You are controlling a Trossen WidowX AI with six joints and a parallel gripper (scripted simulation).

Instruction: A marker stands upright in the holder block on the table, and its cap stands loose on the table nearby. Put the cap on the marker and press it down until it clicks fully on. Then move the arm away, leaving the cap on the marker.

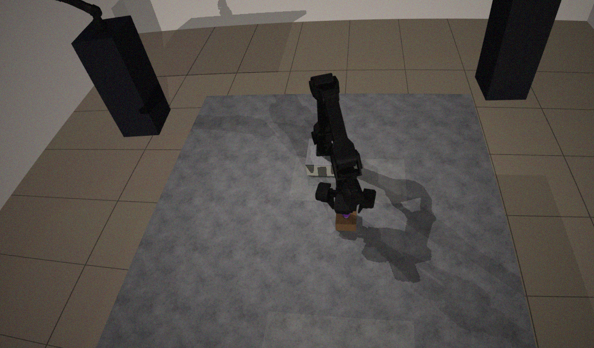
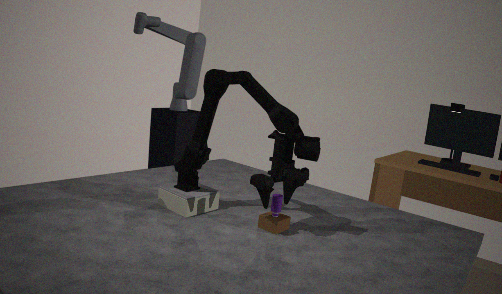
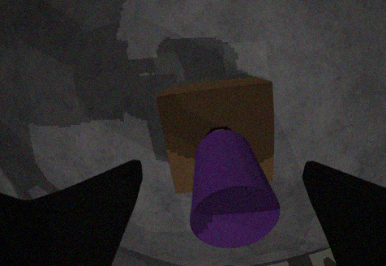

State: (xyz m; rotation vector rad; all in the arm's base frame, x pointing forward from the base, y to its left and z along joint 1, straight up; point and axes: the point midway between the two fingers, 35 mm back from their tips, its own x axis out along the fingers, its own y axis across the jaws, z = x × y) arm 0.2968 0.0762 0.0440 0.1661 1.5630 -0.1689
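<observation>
The purple cap lies 1 cm above my gripper tip. Round my gripper tip: brown holder block: 5 cm below.
</observation>
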